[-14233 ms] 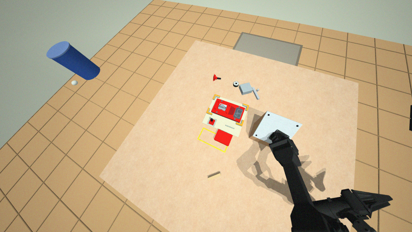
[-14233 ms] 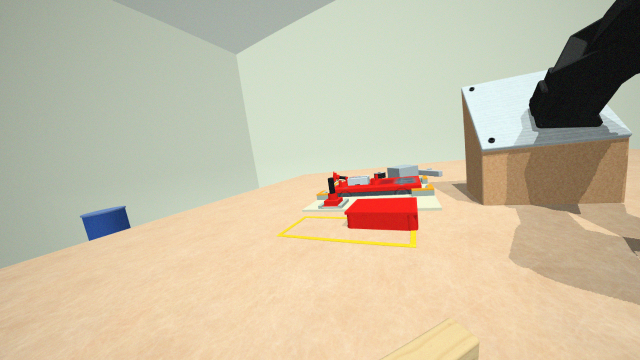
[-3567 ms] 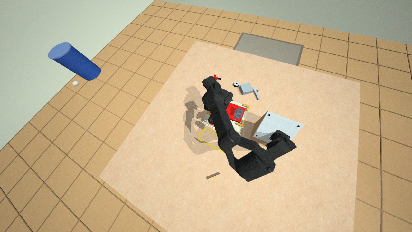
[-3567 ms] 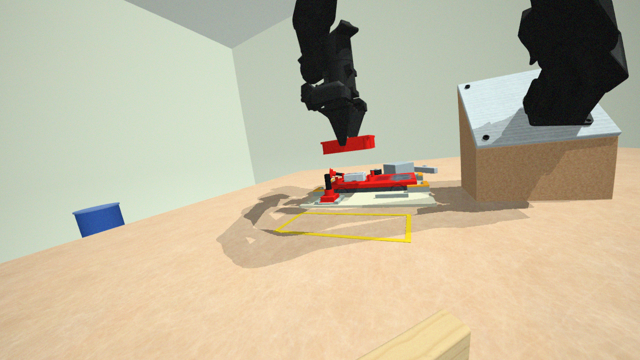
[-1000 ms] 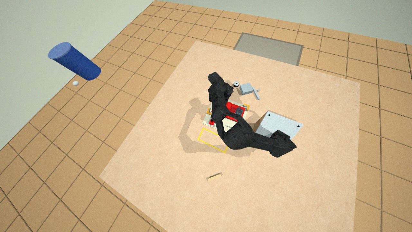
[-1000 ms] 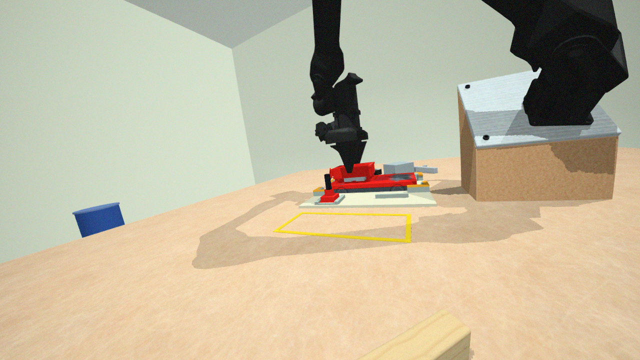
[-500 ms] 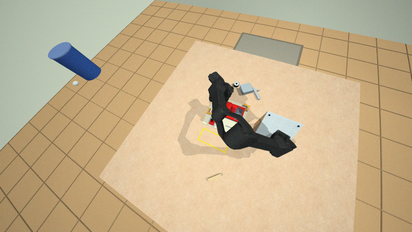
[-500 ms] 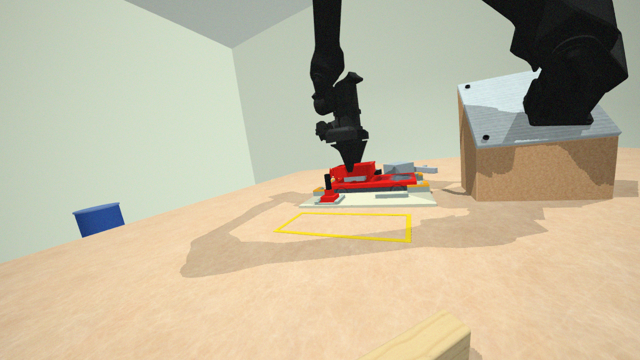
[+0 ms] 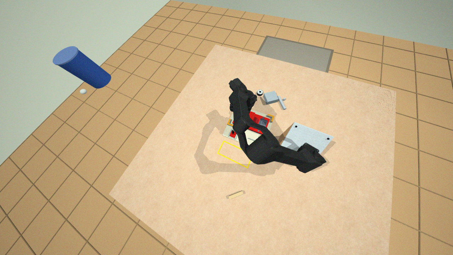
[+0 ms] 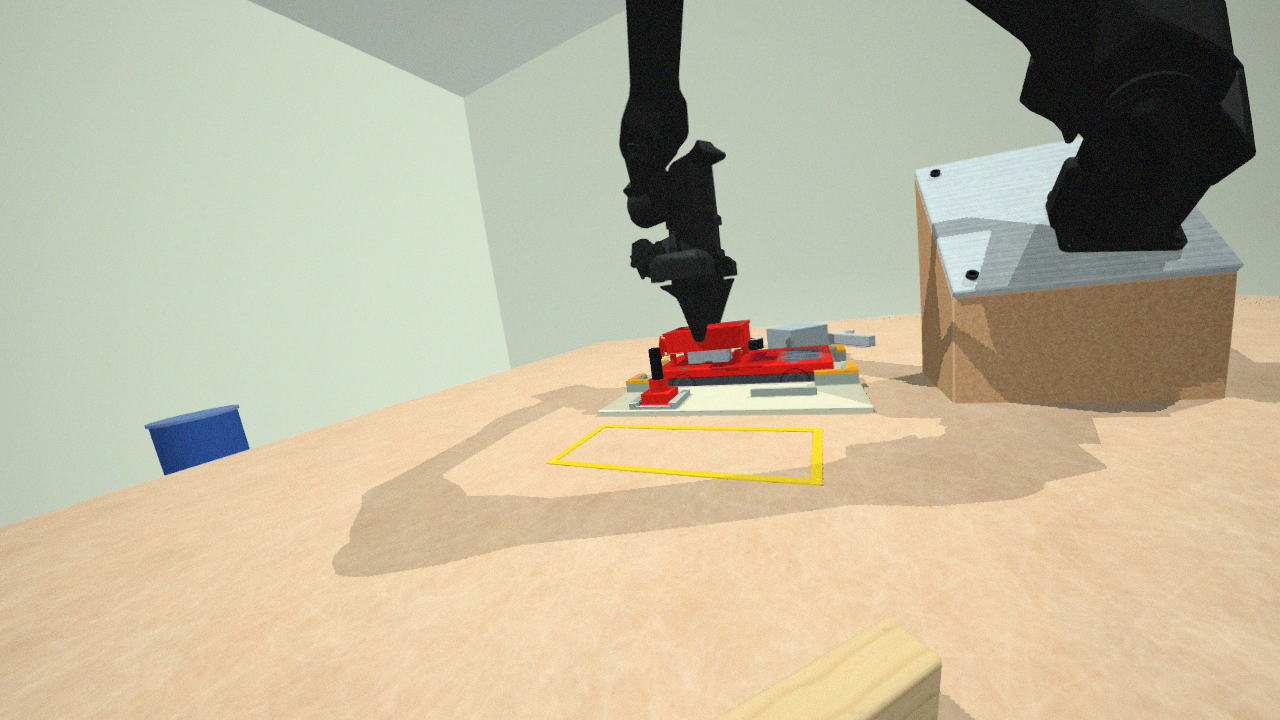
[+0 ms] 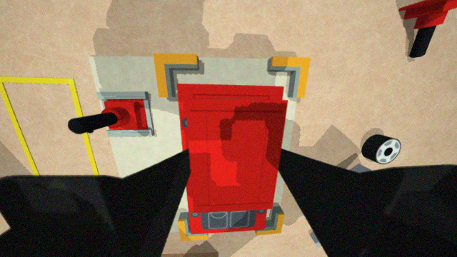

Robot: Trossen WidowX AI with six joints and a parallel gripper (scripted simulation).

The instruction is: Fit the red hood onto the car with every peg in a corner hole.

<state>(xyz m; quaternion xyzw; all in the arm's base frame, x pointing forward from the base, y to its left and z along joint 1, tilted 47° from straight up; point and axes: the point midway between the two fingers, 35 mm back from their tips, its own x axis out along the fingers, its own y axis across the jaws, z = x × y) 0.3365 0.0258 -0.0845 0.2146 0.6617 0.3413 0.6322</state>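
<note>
The red hood is right at my gripper tip. Also, from my gripper tip: grey engine block 3 cm below; then wheel 22 cm to the right, 5 cm below, 1 cm ahead; then jig plate 4 cm below, 3 cm behind, 1 cm to the left.
</note>
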